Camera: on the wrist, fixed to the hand. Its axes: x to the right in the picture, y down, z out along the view.
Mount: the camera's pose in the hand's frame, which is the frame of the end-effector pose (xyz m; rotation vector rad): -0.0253 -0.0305 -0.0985 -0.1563 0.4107 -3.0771
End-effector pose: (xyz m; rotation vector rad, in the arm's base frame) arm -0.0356 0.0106 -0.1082 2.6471 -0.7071 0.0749
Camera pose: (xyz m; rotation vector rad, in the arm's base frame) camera -0.0378 0.0851 -0.0325 0.7416 2.8129 -0.2473
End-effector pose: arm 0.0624 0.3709 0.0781 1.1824 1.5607 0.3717
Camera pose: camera -0.0403 0.3692 0.1050 -2.0385 1.6765 -1.2879
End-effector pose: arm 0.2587 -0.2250 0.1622 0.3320 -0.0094 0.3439
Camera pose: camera 0.2404 -0.2288 0.0577 -0.1795 0.7923 -2.6292
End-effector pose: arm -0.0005 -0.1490 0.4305 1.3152 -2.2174 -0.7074
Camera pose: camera 0.0915 -0.1580 0.4827 -2.4218 -1.4720 0.6172
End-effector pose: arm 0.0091 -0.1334 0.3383 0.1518 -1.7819 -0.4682
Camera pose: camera 0.1054 -0.1753 0.3226 -2.2635 -0.4229 1.8775
